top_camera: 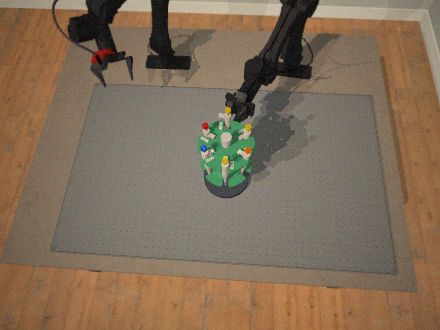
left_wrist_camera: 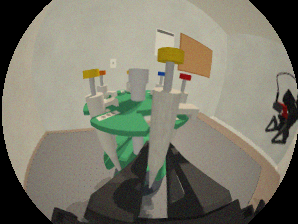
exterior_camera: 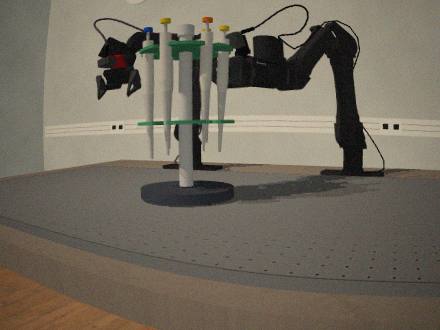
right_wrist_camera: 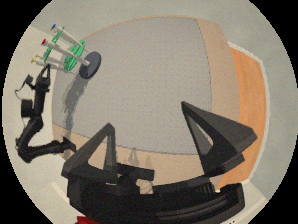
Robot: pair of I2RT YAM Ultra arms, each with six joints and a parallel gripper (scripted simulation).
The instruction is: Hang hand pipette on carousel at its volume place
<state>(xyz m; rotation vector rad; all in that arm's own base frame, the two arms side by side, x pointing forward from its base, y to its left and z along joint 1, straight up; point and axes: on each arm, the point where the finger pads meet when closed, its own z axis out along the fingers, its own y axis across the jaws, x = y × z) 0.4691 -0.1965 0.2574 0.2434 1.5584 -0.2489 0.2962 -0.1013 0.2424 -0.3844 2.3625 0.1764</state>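
My left gripper is now 1 cm to the left of the pipette and 2 cm above it.
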